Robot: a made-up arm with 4 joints.
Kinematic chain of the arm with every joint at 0, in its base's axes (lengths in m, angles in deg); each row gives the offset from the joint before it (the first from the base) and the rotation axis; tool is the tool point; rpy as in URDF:
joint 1: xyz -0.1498 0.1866 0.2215 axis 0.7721 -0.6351 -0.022
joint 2: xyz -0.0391 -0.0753 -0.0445 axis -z
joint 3: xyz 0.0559 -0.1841 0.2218 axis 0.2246 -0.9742 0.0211
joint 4: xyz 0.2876 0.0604 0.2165 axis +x
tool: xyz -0.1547 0.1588 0.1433 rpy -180 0 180
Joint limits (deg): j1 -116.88..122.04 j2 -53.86..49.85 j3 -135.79..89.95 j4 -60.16..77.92
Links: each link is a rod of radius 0.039 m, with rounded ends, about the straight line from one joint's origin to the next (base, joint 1, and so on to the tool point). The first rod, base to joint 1, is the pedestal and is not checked.
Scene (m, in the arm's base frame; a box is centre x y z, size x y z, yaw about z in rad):
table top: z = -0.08
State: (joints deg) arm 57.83 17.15 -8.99 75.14
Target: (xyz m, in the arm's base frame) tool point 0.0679 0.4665 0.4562
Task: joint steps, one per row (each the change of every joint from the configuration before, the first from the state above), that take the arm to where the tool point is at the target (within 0.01 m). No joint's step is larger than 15 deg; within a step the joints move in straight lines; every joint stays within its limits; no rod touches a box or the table.
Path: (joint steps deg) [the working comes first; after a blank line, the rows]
Joints at the target: 10.36 -53.86 -70.43 29.24
Straight joint move there: clear.

1: -9.49 -14.20 -12.29 -9.18
2: -9.50 -14.20 -12.29 -9.18
3: -9.49 -14.21 -12.29 -9.18
4: -9.49 -14.20 -12.29 -9.18
5: -9.50 -14.20 -12.28 -9.18

